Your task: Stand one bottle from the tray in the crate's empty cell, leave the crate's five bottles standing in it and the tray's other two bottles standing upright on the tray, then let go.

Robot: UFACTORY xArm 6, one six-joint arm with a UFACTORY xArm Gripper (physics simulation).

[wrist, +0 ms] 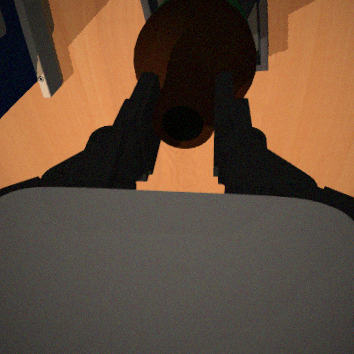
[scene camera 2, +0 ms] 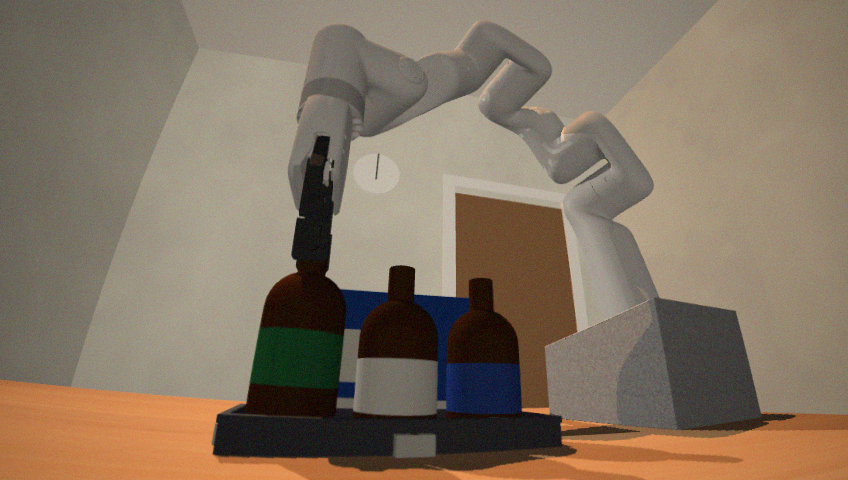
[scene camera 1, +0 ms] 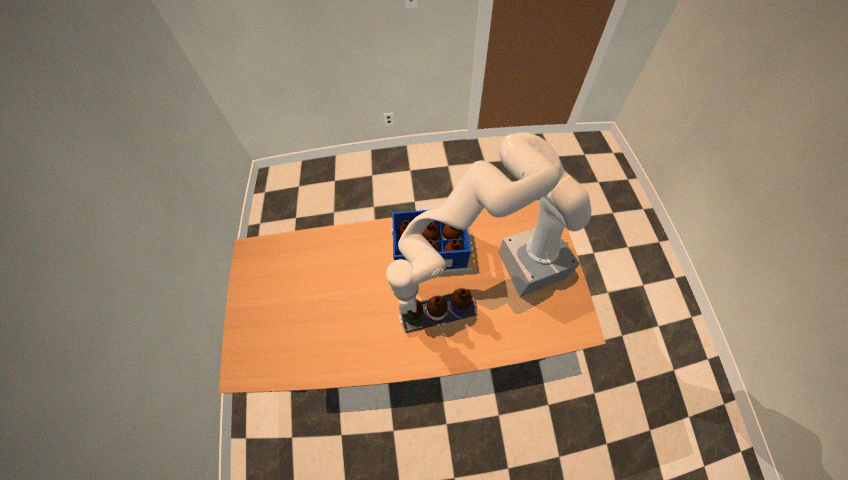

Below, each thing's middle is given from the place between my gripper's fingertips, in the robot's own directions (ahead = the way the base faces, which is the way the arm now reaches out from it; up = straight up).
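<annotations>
Measured from the blue-labelled bottle (scene camera 2: 483,380), my gripper is now 7 cm above it, 2 cm to the left of it and 18 cm past it.
</annotations>
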